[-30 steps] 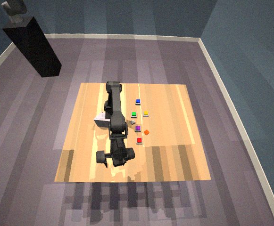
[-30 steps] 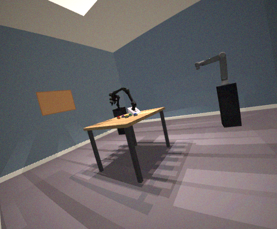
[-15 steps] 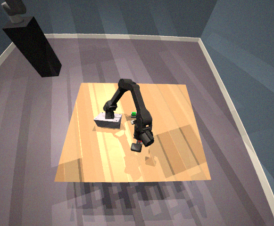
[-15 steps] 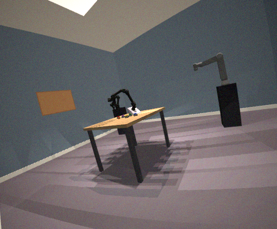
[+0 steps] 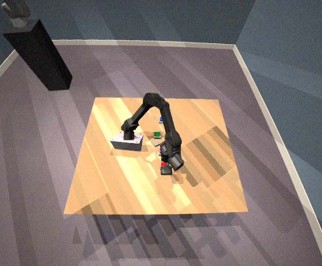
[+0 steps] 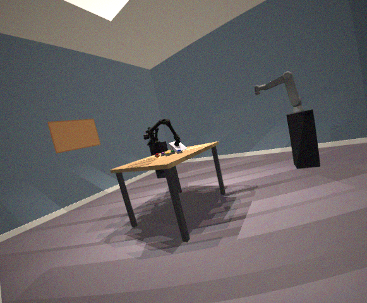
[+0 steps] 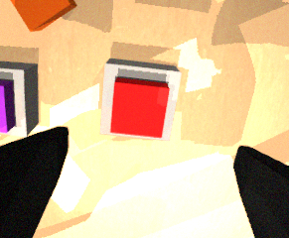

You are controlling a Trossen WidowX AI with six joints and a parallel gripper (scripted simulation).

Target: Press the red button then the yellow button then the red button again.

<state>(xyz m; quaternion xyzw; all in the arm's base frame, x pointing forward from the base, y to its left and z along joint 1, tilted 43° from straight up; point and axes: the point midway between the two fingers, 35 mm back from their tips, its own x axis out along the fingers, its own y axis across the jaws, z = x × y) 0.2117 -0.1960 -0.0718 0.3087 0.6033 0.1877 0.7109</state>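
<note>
My gripper tip is 60 mm above the red button and 10 mm to the right of it. The rest, counted from my gripper tip: purple button: 110 mm to the left, 60 mm below; then grey block: 170 mm to the left, 80 mm below, 40 mm behind; then orange block: 80 mm below, 70 mm to the left, 70 mm ahead.
</note>
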